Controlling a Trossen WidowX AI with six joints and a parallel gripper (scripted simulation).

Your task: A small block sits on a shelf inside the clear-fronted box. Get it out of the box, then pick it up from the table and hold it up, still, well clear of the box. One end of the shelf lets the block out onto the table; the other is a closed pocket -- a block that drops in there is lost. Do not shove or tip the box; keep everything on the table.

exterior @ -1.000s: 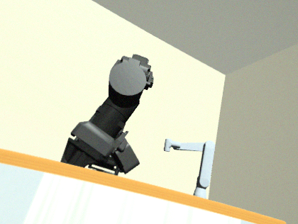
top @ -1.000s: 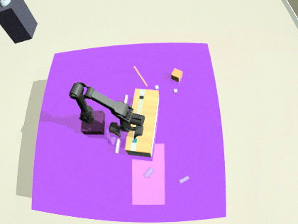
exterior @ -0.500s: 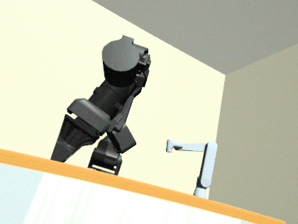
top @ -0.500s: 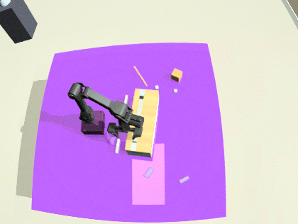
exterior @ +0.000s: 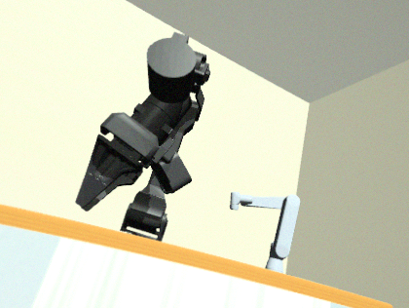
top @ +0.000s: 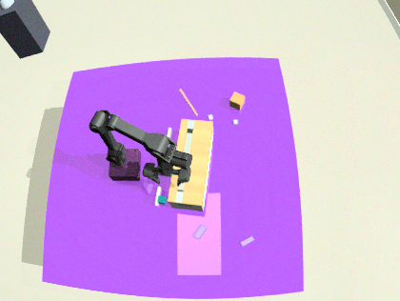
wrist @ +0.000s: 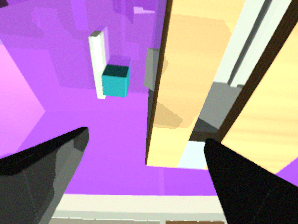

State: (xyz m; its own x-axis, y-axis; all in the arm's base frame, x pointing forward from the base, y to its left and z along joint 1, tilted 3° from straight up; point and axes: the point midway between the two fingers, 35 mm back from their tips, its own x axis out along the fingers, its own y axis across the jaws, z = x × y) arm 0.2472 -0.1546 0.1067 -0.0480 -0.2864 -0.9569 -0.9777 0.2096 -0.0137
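Right now the teal block is 50 mm behind my gripper tip, 30 mm to the right of it and 130 mm below it. Round my gripper tip: orange cube: 340 mm ahead, 440 mm to the left, 120 mm below; then thin orange stick: 90 mm ahead, 480 mm to the left, 140 mm below; then long orange box: 60 mm ahead, 120 mm to the left, 80 mm below.
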